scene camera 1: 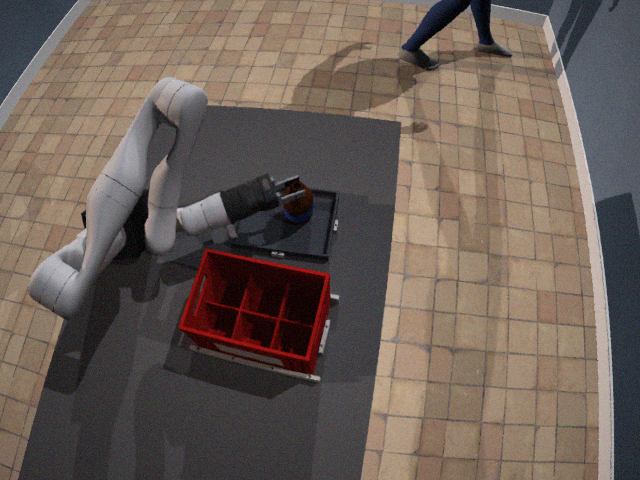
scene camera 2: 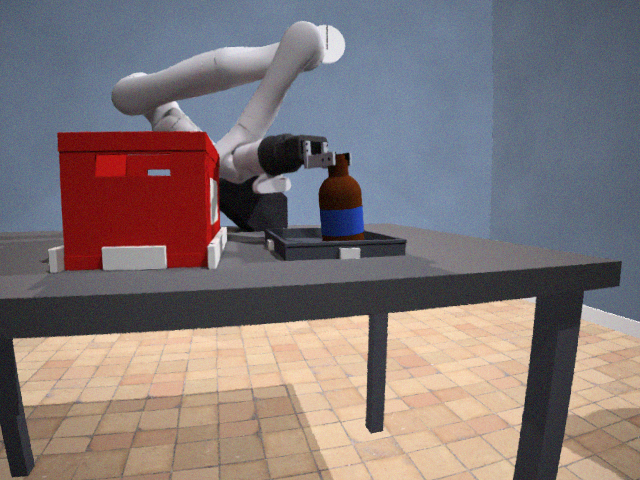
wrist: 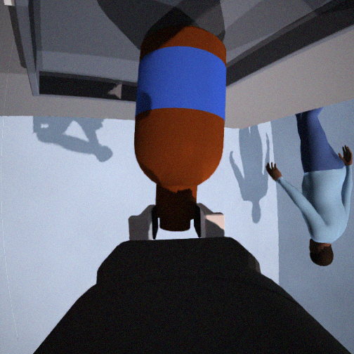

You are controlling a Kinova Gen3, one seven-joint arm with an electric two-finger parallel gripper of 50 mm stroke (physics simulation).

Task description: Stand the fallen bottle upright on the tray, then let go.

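Frame: origin at the arm's base, x ahead, y left, z up, level; millimetres.
Seen in the pictures: gripper, fingertip midpoint: (scene camera 1: 301, 185) (scene camera 2: 342, 158); arm's base, origin of the base link: (scene camera 2: 220, 173).
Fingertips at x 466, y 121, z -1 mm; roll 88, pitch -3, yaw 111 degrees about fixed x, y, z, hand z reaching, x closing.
Note:
Offsets run from my fingertips to a thing's top centre.
The brown bottle with a blue band {4 mm left, 14 mm back, 9 mm up} (scene camera 1: 298, 204) (scene camera 2: 341, 198) (wrist: 180, 140) is upright over the floor of the dark tray {7 mm right, 51 mm back, 129 mm down} (scene camera 1: 305, 255) (scene camera 2: 382, 248) (wrist: 65, 85), inside its rim. My gripper (scene camera 1: 299, 186) (scene camera 2: 340, 159) (wrist: 175, 215) is shut on the bottle's neck from the side, one finger on each side, near the mouth. In scene camera 2 the tray's near wall meets the bottle's lowest edge, so I cannot tell whether the base rests fully on the tray floor.
A red crate with compartments {290 mm right, 93 mm back, 21 mm up} (scene camera 1: 268, 262) (scene camera 2: 134, 206) stands beside the tray, with white brackets {323 mm right, 46 mm ahead, 124 mm down} (scene camera 2: 134, 257) around its foot. The dark table (scene camera 1: 356, 165) (scene camera 2: 310, 299) carries both. A person (scene camera 1: 448, 23) (wrist: 327, 205) is beyond the table.

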